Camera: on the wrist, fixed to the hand. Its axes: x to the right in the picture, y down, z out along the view.
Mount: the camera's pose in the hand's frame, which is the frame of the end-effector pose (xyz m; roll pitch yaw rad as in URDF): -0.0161 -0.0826 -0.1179 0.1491 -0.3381 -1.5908
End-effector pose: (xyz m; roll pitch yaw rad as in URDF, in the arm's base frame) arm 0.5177 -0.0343 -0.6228 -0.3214 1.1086 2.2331
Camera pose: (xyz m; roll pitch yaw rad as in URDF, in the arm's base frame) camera 0.6605 -0.0294 -0.6466 -1.0512 -0.2943 1.2618
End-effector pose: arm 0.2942 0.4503 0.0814 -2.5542 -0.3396 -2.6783
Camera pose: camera 0.3522 0.4755 0.2117 2.9303 -0.2282 -1.0047
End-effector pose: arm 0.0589 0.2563 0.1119 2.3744 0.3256 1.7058
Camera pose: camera -0.0802 0.2309 0.1431 -2.3307 0.9982 -2.4116
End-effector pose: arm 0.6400 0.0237 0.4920 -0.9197 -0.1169 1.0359
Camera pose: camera 0.7559 -0.0628 0.4844 0.5567 -1.2302 -0.9337
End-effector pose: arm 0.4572 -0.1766 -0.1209 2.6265 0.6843 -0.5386
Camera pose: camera 0.5467 -0.0787 -0.0627 -2.0984 0.6087 1.6735
